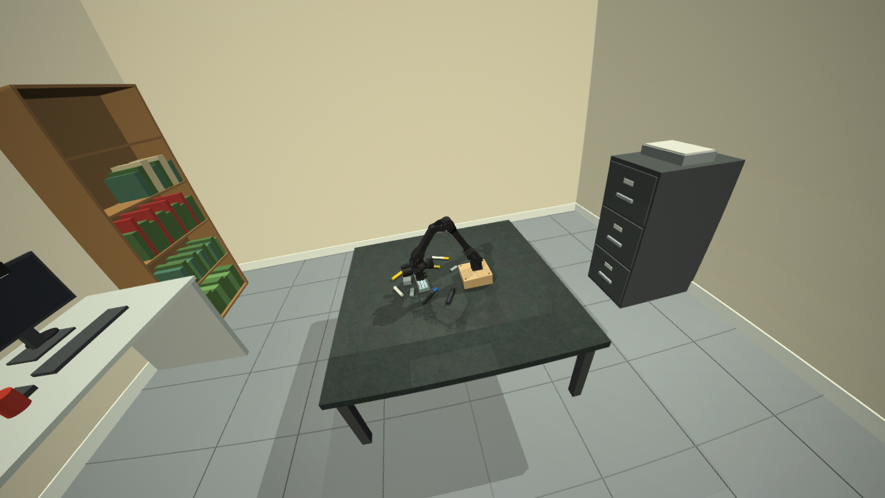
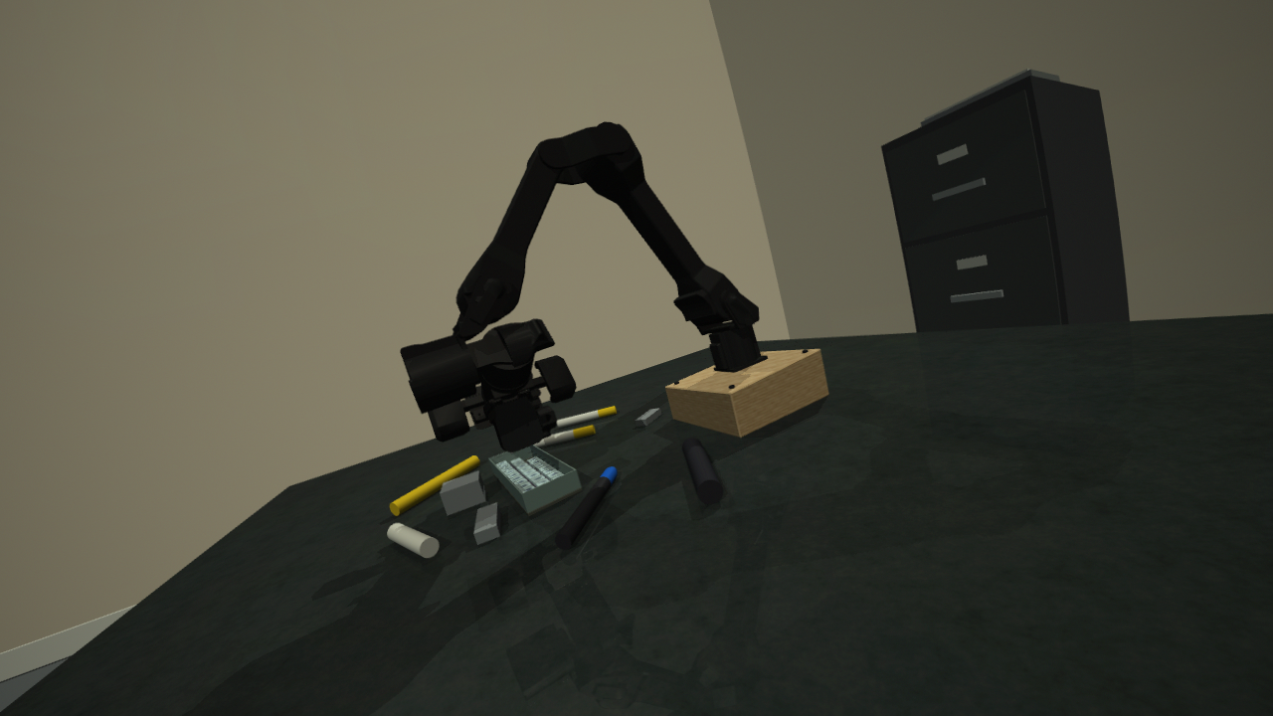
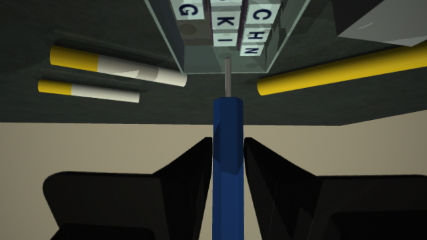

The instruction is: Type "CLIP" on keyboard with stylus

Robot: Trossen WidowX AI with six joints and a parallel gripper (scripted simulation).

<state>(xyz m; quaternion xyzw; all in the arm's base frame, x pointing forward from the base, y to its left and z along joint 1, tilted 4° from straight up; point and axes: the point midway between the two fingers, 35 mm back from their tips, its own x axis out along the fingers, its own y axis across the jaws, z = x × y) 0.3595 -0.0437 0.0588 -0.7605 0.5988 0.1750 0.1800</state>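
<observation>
The grey block lies 70 mm ahead of my gripper tip, 60 mm to the left of it and 70 mm below it. Round my gripper tip: yellow marker (120 mm ahead, 40 mm to the right, 70 mm below); white cylinder (120 mm ahead, 150 mm to the left, 70 mm below); blue stylus (10 mm below).
</observation>
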